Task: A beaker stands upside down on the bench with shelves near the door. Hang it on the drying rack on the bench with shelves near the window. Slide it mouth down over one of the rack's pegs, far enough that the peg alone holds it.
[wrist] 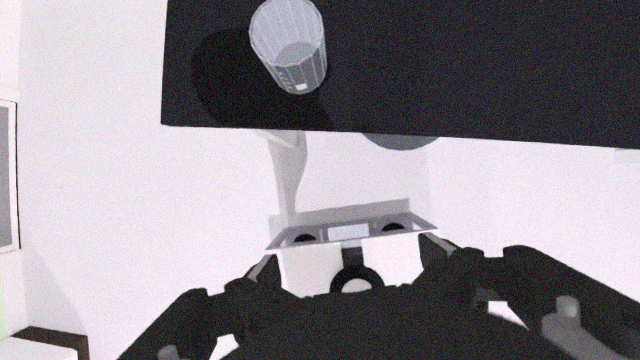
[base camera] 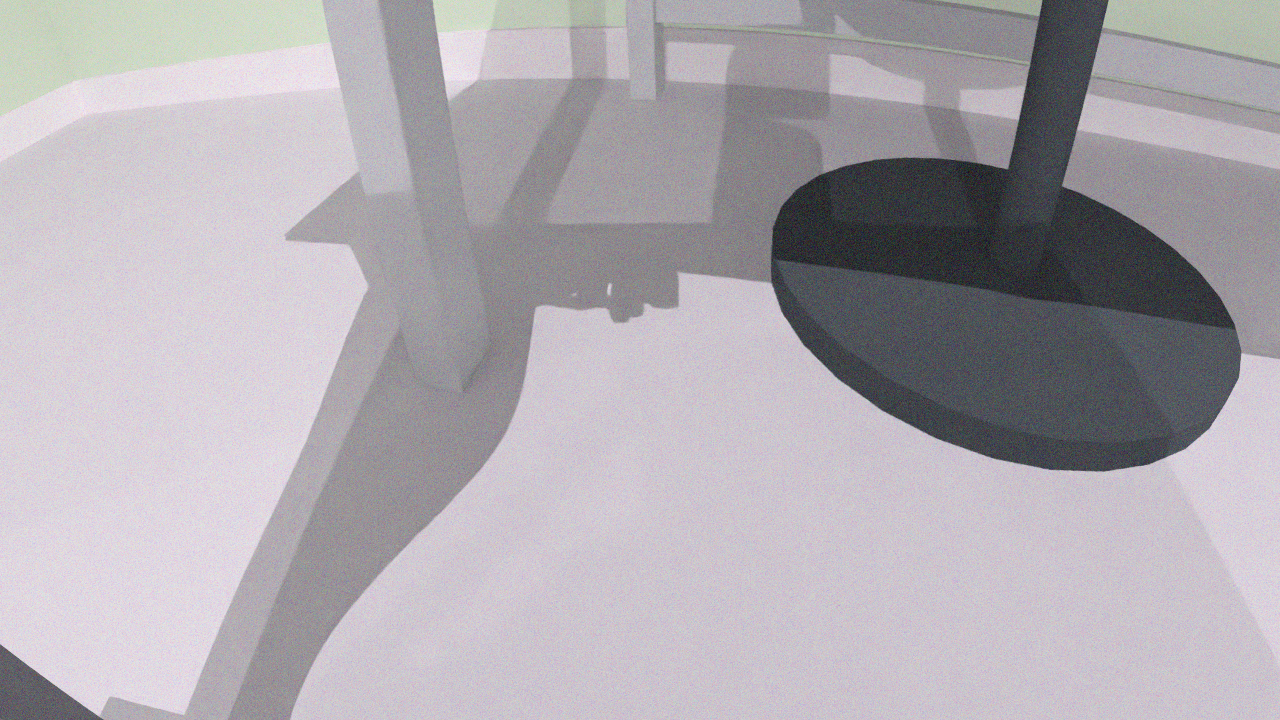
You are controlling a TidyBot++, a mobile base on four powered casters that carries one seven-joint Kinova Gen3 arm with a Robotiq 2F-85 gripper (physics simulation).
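Places are measured from the arm's base along level axes (x left, y back, z up), in metres.
Where they show: gripper, between the fingertips: [wrist: 348, 259].
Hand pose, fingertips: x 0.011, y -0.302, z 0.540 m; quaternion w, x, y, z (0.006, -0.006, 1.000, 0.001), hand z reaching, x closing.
Note:
Things, the pixels of their centre, and the offset from my fingertips. "spot": a spot on its surface instead. Level surfaces: height alone.
- clear beaker, middle of its body: [wrist: 293, 51] dx +0.029, dy -0.190, dz -0.129 m
- dark bench top, height of its surface: dz -0.174 m
- light bench leg, a spot on its surface: [base camera: 411, 223] spot: dx +0.163, dy -0.167, dz -0.791 m
- dark round stool base, middle of its body: [base camera: 1008, 275] dx -0.313, dy -0.315, dz -0.921 m
A clear beaker [wrist: 295, 47] with a white label patch stands on the dark bench top [wrist: 450, 75] in the wrist view, near the bench's left corner and front edge. Its wider-looking end faces the camera. My gripper [wrist: 348, 259] is open, with nothing between its fingers, at the bottom of the wrist view. It is apart from the beaker, which lies beyond the fingertips toward the top of the view. The drying rack does not show in either view.
In the base camera view a light bench leg [base camera: 411, 223] stands left of centre. A dark round stool base [base camera: 1002, 358] with a post [base camera: 1056, 107] is at the right. The robot's base [wrist: 320, 265] shows below the fingers. A framed panel [wrist: 7, 175] is at the left.

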